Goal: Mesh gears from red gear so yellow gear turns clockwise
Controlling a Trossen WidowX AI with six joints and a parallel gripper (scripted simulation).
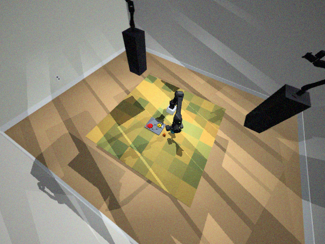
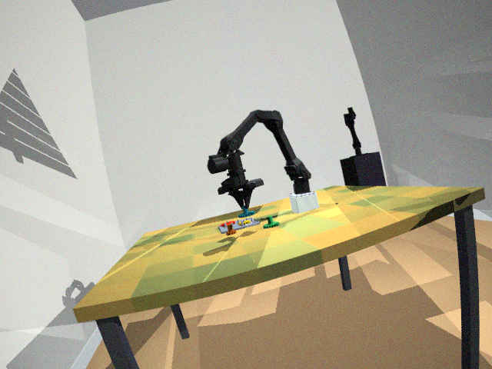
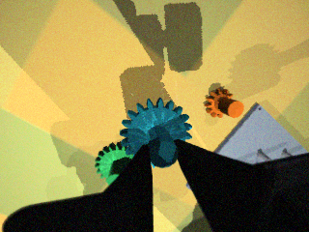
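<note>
Right now the yellow gear is 18 cm to the right of my gripper tip, 8 cm below it and 1 cm behind it. The rest, counted from my gripper tip: green gear (9 cm behind, 8 cm below, 1 cm to the right); cyan gear (1 cm below); orange gear (8 cm below, 7 cm to the right, 7 cm ahead).
</note>
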